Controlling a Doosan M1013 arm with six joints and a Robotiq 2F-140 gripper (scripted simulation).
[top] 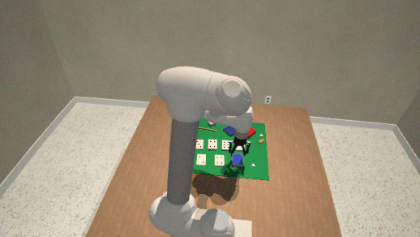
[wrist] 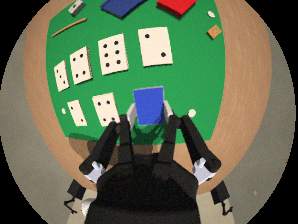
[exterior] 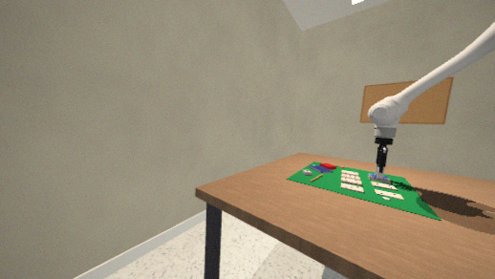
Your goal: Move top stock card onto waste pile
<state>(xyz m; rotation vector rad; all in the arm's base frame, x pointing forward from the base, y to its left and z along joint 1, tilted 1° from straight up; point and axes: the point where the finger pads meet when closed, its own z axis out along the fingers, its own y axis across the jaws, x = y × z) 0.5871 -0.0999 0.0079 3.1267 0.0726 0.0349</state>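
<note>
Right now the face-up card is 10 mm behind my hand, 240 mm to the left of it and 50 mm below it. From my hand the other things lie so: green mat 140 mm ahead, 90 mm to the left, 60 mm below; red block 280 mm ahead, 90 mm to the right, 40 mm below; pencil 280 mm ahead, 240 mm to the left, 50 mm below.
</note>
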